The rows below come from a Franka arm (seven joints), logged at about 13 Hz.
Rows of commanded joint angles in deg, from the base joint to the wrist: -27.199, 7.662, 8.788, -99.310, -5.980, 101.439, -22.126; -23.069, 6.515, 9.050, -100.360, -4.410, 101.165, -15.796; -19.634, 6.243, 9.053, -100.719, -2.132, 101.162, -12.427; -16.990, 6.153, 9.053, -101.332, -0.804, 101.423, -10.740; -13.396, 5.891, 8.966, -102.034, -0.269, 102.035, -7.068; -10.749, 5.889, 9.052, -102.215, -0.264, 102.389, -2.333; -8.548, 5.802, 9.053, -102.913, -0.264, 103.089, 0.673; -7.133, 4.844, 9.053, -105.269, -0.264, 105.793, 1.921; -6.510, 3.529, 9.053, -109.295, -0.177, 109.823, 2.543; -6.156, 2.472, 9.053, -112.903, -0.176, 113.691, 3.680; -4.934, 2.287, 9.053, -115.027, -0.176, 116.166, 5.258; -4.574, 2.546, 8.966, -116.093, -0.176, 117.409, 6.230; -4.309, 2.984, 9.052, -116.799, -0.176, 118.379, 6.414; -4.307, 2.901, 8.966, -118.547, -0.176, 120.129, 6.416; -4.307, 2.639, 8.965, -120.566, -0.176, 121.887, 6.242; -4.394, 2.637, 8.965, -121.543, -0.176, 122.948, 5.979
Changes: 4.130, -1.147, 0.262, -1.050, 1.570, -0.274, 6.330; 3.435, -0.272, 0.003, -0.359, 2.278, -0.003, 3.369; 2.644, -0.090, 0.000, -0.613, 1.328, 0.261, 1.687; 3.594, -0.262, -0.087, -0.702, 0.535, 0.612, 3.672; 2.647, -0.002, 0.086, -0.181, 0.005, 0.354, 4.735; 2.201, -0.087, 0.001, -0.698, 0.000, 0.700, 3.006; 1.415, -0.958, 0.000, -2.356, 0.000, 2.704, 1.248; 0.623, -1.315, 0.000, -4.026, 0.087, 4.030, 0.622; 0.354, -1.057, 0.000, -3.608, 0.001, 3.868, 1.137; 1.222, -0.185, 0.000, -2.124, 0.000, 2.475, 1.578; 0.360, 0.259, -0.087, -1.066, 0.000, 1.243, 0.972; 0.265, 0.438, 0.086, -0.706, 0.000, 0.970, 0.184; 0.002, -0.083, -0.086, -1.748, 0.000, 1.750, 0.002; 0.000, -0.262, -0.001, -2.019, 0.000, 1.758, -0.174; -0.087, -0.002, 0.000, -0.977, 0.000, 1.061, -0.263
